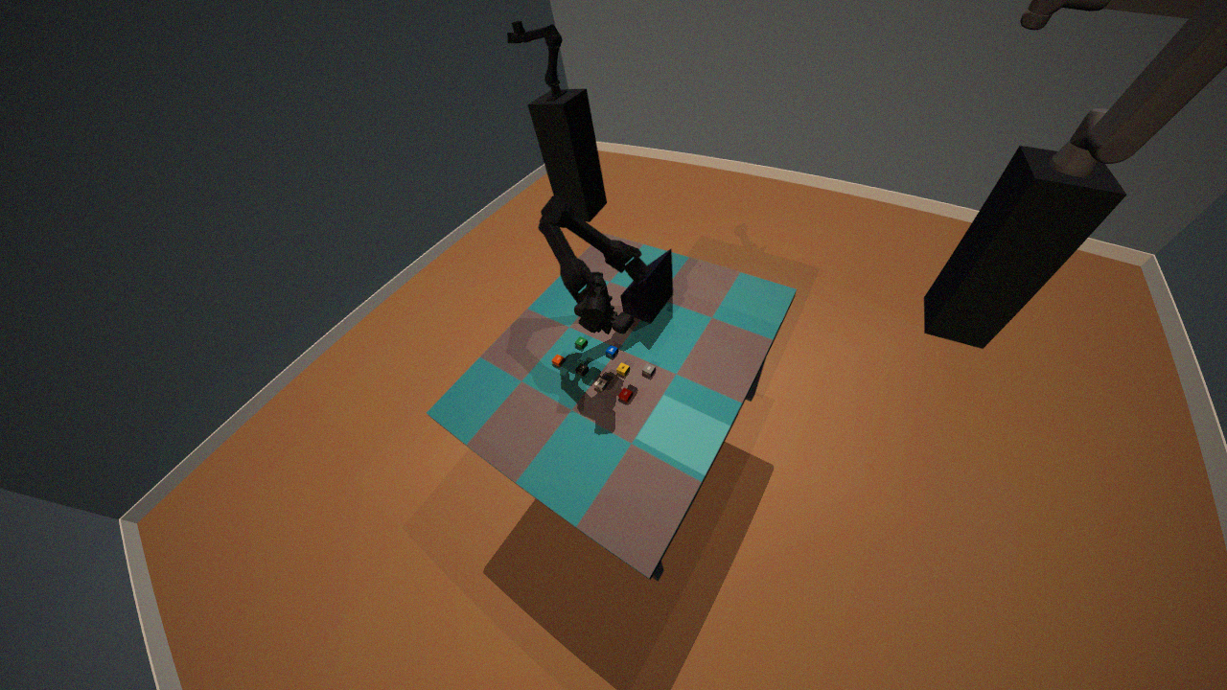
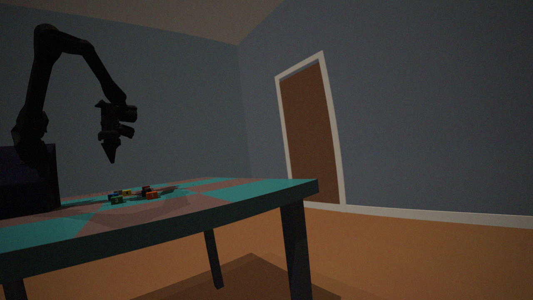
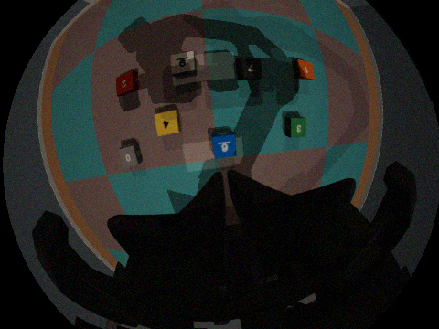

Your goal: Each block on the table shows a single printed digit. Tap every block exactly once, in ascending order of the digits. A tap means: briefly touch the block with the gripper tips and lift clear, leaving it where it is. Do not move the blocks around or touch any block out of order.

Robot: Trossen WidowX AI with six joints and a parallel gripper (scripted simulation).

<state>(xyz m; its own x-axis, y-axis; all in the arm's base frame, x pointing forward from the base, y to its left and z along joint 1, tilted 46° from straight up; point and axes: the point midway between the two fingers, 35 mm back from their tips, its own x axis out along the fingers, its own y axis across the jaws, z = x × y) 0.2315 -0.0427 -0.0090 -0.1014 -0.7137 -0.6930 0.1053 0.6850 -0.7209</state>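
Right now my gripper tip is 1 cm past the blue block, 1 cm to the left of it and 12 cm above it. The rest, counted from my gripper tip: black block 10 cm ahead, 7 cm to the right, 12 cm below; then white block 12 cm ahead, 2 cm to the left, 12 cm below; then yellow block 4 cm ahead, 6 cm to the left, 12 cm below.
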